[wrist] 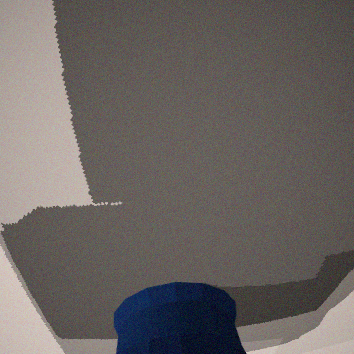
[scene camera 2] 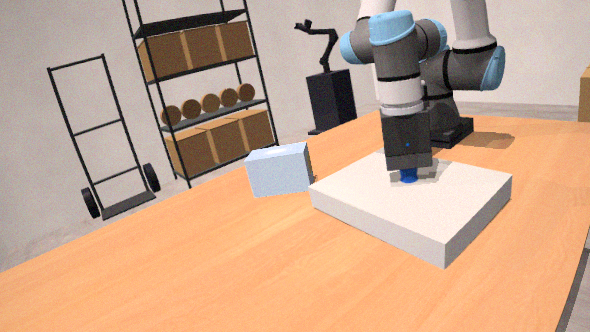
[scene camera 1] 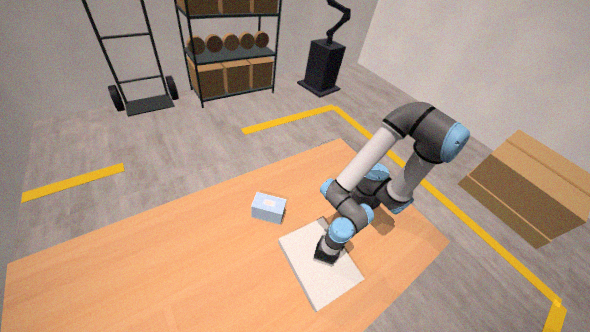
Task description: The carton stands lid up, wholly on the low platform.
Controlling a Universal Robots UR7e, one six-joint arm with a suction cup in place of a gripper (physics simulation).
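Places are measured from the arm's base along level axes (x back, y right, z up), in metres.
Where they show: end effector, tool point: point(wrist: 172, 284) point(scene camera 2: 409, 184); arm's base, origin of the base link: point(scene camera 2: 435, 122) point(scene camera 1: 360, 195).
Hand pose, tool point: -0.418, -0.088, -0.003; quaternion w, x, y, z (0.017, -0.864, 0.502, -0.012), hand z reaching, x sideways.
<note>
Things, the pixels of their top centre, and the offset from my tool point, as dx, dy, dz. Level surfaces: height alone.
- pale blue carton, middle of its top: point(scene camera 2: 276, 151) point(scene camera 1: 269, 202) -0.028, +0.334, +0.058
- low white platform, middle of its top: point(scene camera 2: 405, 177) point(scene camera 1: 320, 257) -0.011, +0.002, +0.019
- wooden table, its level: dz -0.042
The pale blue carton point(scene camera 1: 268, 208) point(scene camera 2: 279, 172) rests on the wooden table, off the platform and beside its left corner in scene camera 2. A pale patch shows on its upper face; I cannot tell which face is the lid. The low white platform point(scene camera 1: 310, 280) point(scene camera 2: 440, 215) lies flat and carries no carton. My suction gripper point(scene camera 1: 325, 260) point(scene camera 2: 409, 179) point(wrist: 175, 312) stands over the platform with suction on. Its blue cup looks squashed against the platform's top face, apart from the carton. The cup's rim is partly hidden. The carton does not show in the wrist view.
The wooden table point(scene camera 1: 150, 260) point(scene camera 2: 200, 260) bears the platform, the carton and the arm's base. Behind it stand a hand truck point(scene camera 1: 140, 105) point(scene camera 2: 129, 205), a shelf rack point(scene camera 1: 235, 15) point(scene camera 2: 202, 69) and a black pedestal point(scene camera 1: 324, 65) point(scene camera 2: 331, 100). A large brown box point(scene camera 1: 530, 185) stands on the right.
</note>
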